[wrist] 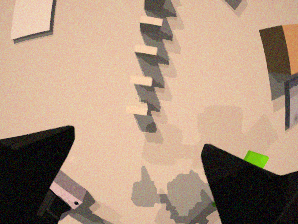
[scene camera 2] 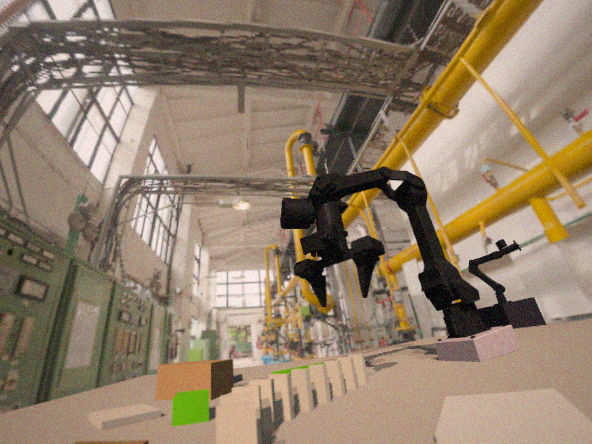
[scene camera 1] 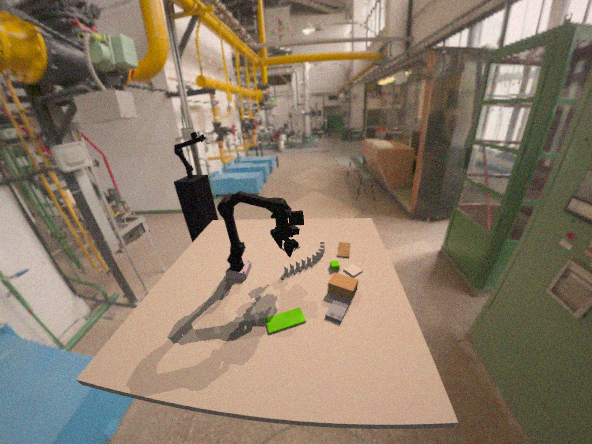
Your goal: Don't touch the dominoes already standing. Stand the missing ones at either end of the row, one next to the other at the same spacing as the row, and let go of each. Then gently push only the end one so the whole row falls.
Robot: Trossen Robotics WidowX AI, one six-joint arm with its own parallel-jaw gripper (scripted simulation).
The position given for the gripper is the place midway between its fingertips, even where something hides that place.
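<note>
With nothing in its grasp, the gripper (scene camera 2: 343, 302) is open, and it appears in the wrist view (wrist: 139, 143) too. The scene also has a brown box (scene camera 2: 215, 375), along with a domino (scene camera 2: 301, 383).
</note>
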